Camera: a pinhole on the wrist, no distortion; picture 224 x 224 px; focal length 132.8 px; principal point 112.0 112.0 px. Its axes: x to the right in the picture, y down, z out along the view. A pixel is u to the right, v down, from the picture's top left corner.
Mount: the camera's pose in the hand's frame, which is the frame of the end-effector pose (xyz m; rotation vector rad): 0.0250 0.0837 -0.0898 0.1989 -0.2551 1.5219
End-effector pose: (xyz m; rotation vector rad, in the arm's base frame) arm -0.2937 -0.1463 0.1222 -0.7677 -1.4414 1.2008
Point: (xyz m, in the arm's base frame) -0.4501 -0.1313 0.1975
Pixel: 86 81
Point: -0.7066 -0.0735 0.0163
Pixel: 186 75
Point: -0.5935 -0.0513 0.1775
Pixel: 129 51
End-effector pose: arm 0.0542 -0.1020 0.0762 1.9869 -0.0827 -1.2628
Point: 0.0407 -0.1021 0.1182
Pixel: 69 183
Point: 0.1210 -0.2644 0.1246
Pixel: outside the picture
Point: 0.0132 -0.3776 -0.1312
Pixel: 141 10
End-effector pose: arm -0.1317 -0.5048 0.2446 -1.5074 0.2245 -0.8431
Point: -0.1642 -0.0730 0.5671
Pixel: 36 150
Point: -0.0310 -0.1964 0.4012
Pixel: 79 130
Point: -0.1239 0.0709 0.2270
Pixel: 112 193
